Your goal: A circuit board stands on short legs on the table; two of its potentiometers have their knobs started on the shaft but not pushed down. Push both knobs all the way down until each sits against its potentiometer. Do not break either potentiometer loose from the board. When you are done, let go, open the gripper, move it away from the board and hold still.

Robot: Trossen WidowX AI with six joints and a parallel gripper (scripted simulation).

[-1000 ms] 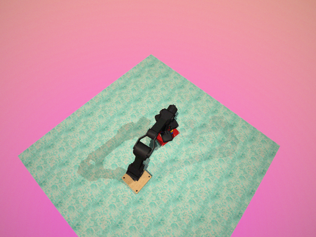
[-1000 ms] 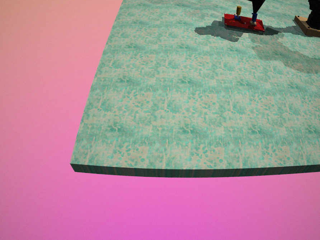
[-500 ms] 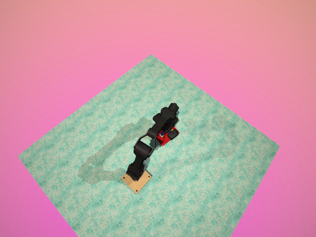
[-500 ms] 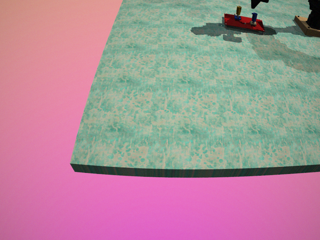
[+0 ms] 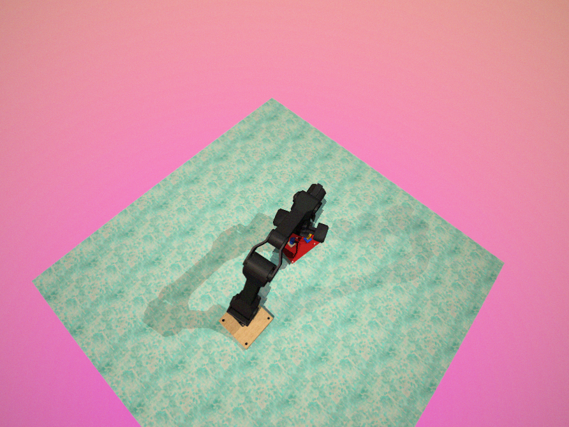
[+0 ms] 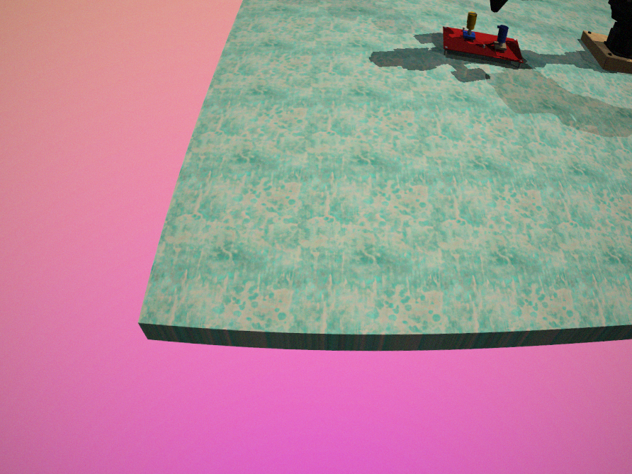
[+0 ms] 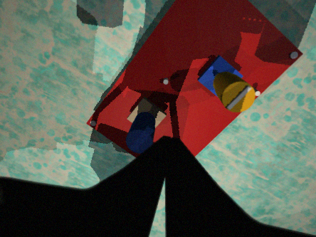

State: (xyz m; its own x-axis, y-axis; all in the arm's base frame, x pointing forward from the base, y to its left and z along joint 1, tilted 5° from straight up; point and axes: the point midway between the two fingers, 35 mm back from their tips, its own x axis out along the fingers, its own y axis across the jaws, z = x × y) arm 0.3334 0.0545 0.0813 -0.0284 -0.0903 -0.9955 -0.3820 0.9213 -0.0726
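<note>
The tan potentiometer lies 2 cm behind my gripper tip, 1 cm to the left of it and 5 cm below it. The rest, counted from my gripper tip: blue potentiometer (4 cm ahead, 2 cm to the right, 5 cm below).
</note>
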